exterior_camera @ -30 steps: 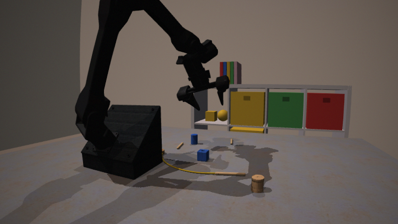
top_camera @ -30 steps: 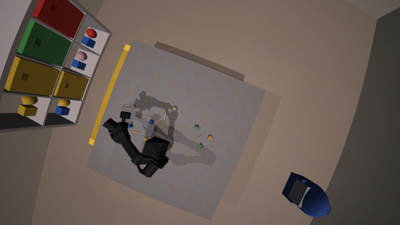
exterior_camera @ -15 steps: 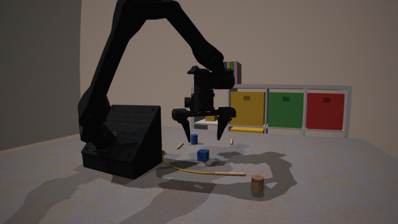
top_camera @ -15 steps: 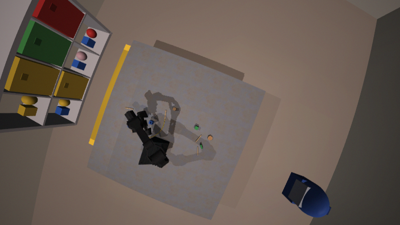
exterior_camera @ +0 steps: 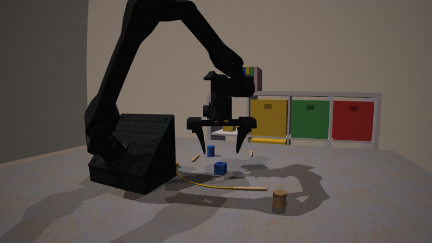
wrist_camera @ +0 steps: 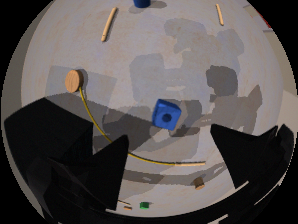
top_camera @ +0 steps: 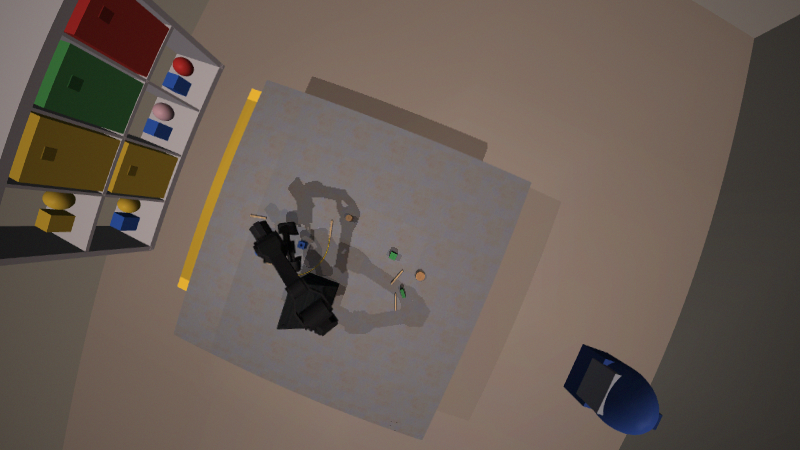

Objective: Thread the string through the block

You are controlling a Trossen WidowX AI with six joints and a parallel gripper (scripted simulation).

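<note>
Now: gripper tip 5 cm above the blue block. From my gripper tip the other things lie so: blue cylinder (18 cm to the left, 9 cm behind, 4 cm below); wooden cylinder (17 cm ahead, 16 cm to the right, 4 cm below).
</note>
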